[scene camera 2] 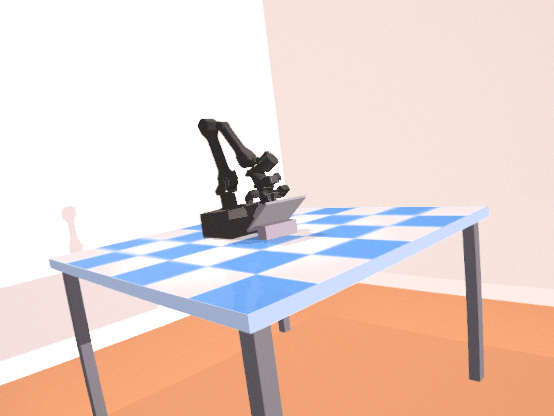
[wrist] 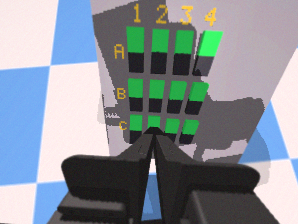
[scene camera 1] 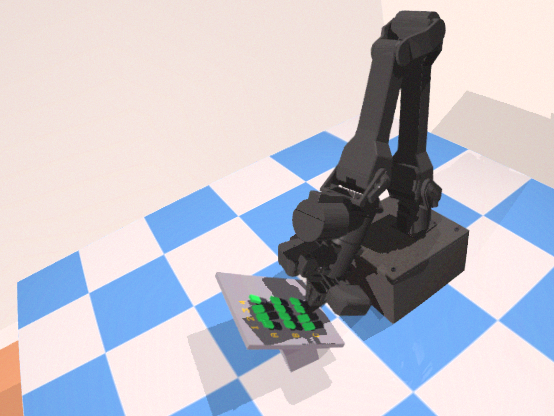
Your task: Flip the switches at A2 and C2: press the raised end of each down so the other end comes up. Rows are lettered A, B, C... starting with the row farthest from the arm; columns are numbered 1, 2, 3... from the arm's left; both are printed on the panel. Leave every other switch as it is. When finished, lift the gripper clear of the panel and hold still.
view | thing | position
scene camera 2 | my gripper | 276, 211
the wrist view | my gripper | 153, 130
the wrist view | A2 switch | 160, 37
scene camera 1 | my gripper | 307, 312
